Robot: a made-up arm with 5 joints. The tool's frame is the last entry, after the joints.
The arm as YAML. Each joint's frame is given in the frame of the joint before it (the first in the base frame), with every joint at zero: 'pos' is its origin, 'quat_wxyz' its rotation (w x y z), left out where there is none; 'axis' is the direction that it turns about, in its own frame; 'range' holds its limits. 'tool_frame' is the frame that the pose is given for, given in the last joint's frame.
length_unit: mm
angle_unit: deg
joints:
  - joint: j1
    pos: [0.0, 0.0, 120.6]
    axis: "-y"
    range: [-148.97, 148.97]
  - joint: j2
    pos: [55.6, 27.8, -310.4]
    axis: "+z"
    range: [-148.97, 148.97]
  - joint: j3
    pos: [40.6, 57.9, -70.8]
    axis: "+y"
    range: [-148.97, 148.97]
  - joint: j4
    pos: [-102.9, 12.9, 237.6]
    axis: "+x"
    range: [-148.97, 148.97]
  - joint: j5
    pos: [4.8, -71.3, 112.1]
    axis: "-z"
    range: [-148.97, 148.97]
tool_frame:
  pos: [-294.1, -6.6, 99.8]
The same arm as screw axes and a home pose.
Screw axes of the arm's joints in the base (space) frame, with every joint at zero. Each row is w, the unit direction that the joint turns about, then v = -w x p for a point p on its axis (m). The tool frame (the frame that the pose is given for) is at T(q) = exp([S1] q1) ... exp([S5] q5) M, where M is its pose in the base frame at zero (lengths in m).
S1 = (0, -1, 0, 0.1206, 0.0000, 0.0000)
S2 = (0, 0, 1, 0.0278, -0.0556, 0.0000)
S3 = (0, 1, 0, 0.2606, 0.0000, 0.0962)
S4 = (1, 0, 0, 0.0000, -0.0230, -0.0986)
S5 = (0, 0, -1, -0.0273, -0.0019, 0.0000)
M: xyz -0.2960 0.0207 0.1889 (m) rpy 0.0000 0.0000 0.0000 (rad, as in URDF)
Joint limits (rad, base to tool): -2.6000..2.6000 -2.6000..2.6000 -2.6000..2.6000 -2.6000..2.6000 -2.6000..2.6000

